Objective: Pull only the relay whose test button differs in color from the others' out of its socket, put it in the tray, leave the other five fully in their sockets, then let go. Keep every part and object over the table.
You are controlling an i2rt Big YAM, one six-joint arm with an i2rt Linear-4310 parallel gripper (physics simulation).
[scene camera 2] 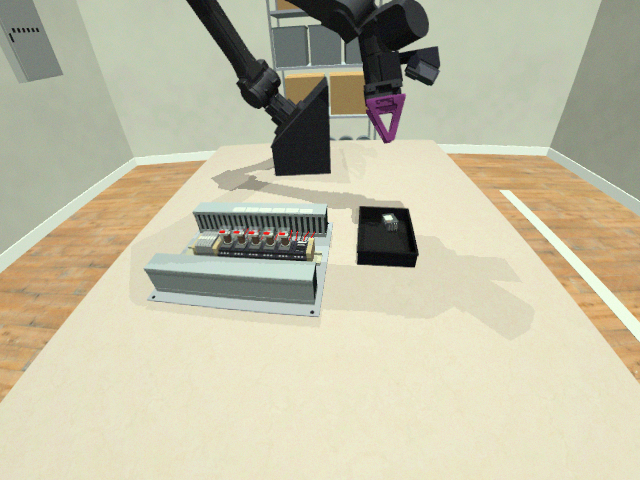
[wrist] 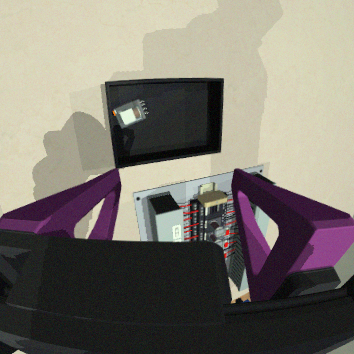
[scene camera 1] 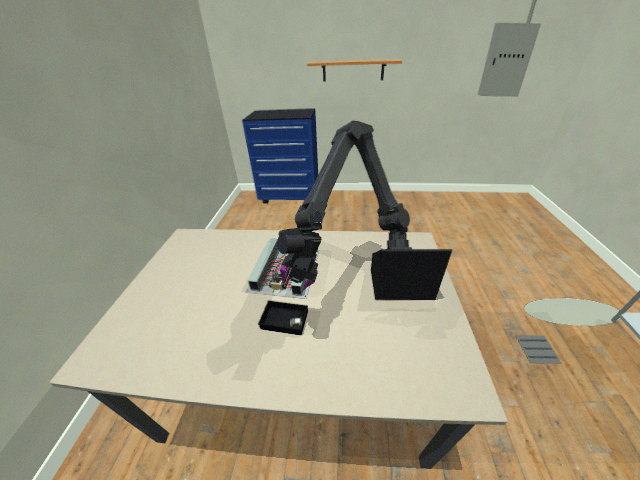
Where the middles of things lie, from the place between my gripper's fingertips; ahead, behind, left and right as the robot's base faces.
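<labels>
Relative to the black tray [scene camera 2: 373, 236], my gripper is 50 mm short of it and 190 mm above it. Counted from my hand, the grey panel plate [scene camera 2: 322, 244] is 280 mm to the right, 100 mm ahead and 190 mm below.
</labels>
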